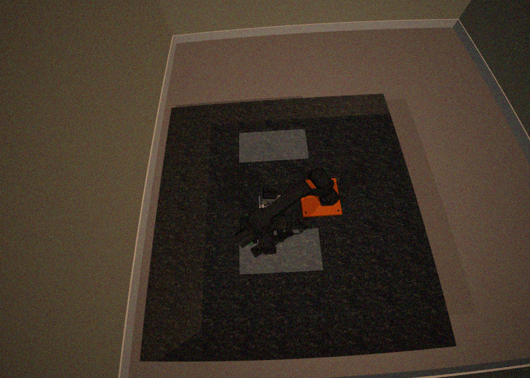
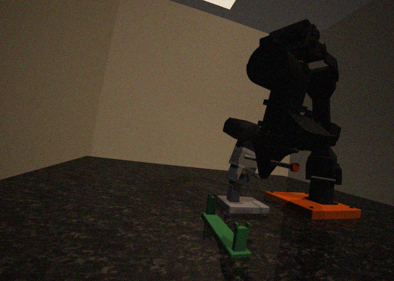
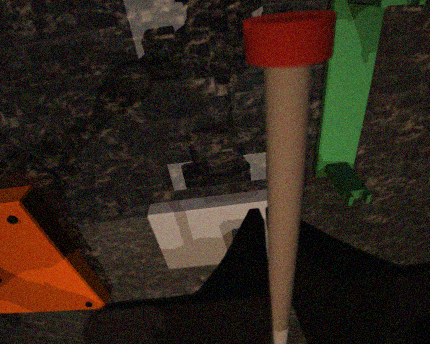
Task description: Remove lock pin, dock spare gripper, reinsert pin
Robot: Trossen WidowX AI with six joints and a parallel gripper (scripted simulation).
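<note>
Now: the grey socket 20 mm behind my gripper tip, 110 mm to the right of it and 50 mm below it. Round my gripper tip: green rack (80 mm ahead, 10 mm to the left, 70 mm below); spare gripper (20 mm behind, 110 mm to the right, 30 mm above).
</note>
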